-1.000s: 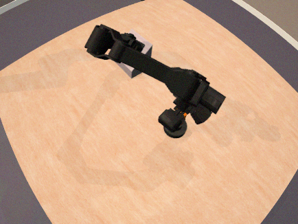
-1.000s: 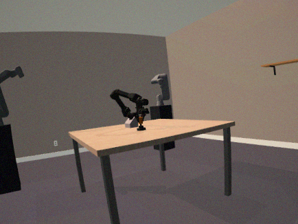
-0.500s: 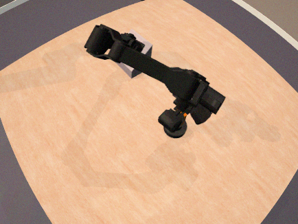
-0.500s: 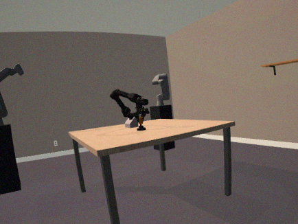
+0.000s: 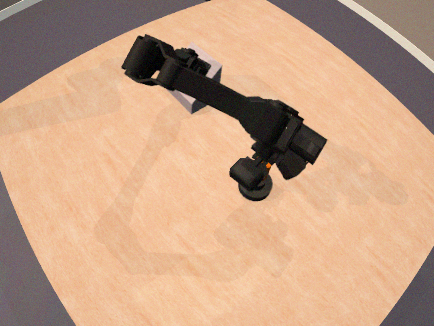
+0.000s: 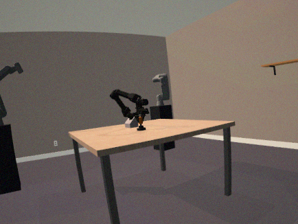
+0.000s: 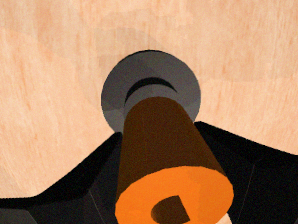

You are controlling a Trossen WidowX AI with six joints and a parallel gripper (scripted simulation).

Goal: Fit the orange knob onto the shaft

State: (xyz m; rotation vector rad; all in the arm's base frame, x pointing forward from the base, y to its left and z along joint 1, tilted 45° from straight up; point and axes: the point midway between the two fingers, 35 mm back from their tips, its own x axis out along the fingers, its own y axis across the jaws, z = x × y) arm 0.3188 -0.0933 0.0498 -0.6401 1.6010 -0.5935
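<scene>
The orange knob is 2 cm above my gripper tip. The rest, counted from my gripper tip: round pedestal 4 cm below.
</scene>
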